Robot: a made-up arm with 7 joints.
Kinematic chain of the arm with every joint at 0, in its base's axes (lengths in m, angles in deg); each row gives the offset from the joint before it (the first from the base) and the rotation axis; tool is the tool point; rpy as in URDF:
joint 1: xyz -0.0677 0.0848 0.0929 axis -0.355 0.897 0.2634
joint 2: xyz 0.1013 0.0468 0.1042 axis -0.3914 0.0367 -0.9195
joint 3: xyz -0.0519 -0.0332 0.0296 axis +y
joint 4: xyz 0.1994 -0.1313 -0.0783 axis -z
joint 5: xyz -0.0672 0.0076 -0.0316 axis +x
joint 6: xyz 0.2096 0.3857 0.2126 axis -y
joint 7: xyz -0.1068 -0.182 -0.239 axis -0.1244 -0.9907 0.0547
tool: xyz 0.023 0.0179 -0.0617 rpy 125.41 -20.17 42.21
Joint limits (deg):
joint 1: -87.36..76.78
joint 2: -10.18..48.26
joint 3: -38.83..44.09
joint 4: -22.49..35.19
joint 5: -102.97..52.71
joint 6: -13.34..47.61
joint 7: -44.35..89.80
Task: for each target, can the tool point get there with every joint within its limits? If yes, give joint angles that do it. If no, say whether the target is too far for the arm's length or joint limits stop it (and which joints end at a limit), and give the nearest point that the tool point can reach.
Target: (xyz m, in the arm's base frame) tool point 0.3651 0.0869 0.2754
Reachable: yes | joints -18.70 10.78 -18.65 -6.19 -4.80 20.78 21.71
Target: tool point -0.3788 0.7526 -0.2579
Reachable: no: joint limits stop it (at a limit: joint 1, joint 2, joint 4, joint 6) | nearest point -0.1284 0.2966 -0.2912 | short by 0.521 m
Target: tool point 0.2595 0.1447 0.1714
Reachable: yes | joints -39.19 -5.49 8.27 6.54 -10.28 0.93 -3.36
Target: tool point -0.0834 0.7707 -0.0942
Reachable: no: joint limits stop it (at a limit: joint 1, joint 2, joint 3, joint 4, joint 7) | nearest point 0.1626 0.4555 -0.1877 | short by 0.411 m
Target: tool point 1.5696 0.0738 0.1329
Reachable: no: too far | nearest point 0.6586 0.0998 0.1167 | short by 0.912 m
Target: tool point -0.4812 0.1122 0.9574
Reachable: no: joint limits stop it (at a limit: joint 2, joint 3, joint 6) | nearest point -0.2993 -0.0273 0.6469 | short by 0.386 m
